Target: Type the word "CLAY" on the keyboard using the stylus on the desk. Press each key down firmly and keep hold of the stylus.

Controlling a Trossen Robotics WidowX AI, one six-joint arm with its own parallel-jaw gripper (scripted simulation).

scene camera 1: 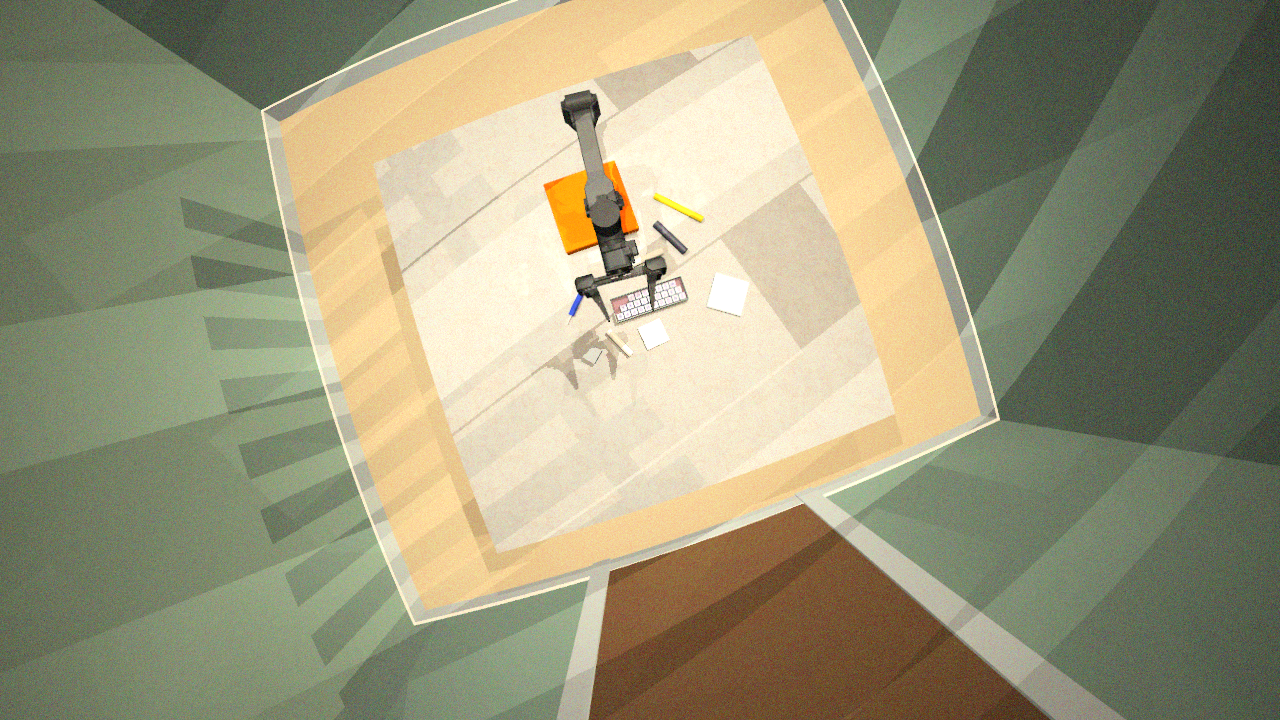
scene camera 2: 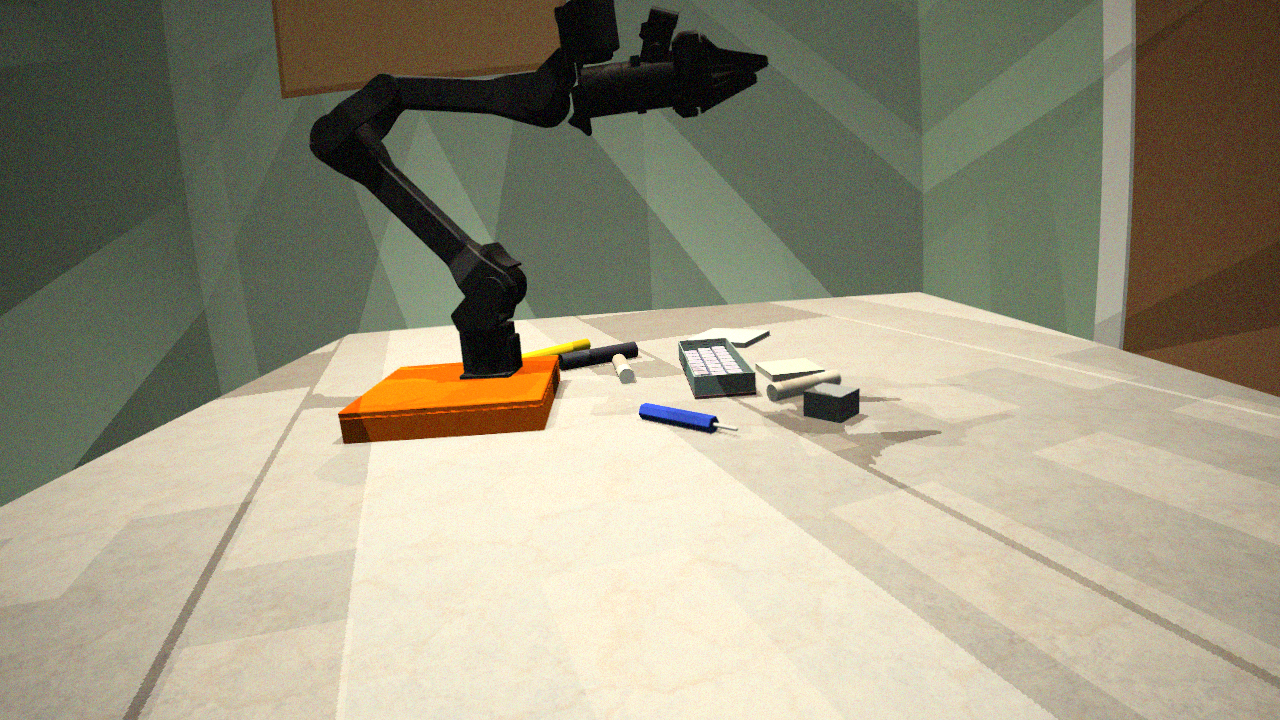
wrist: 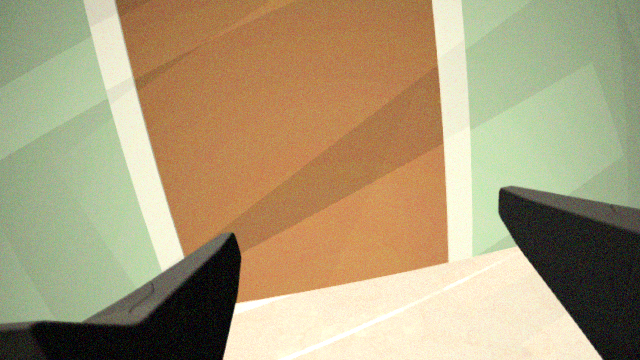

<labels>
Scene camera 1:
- my gripper: 631,316
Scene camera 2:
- my gripper: 761,70
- blue stylus: 706,423
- dark marker: 583,358
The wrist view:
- my gripper: 369,223
</labels>
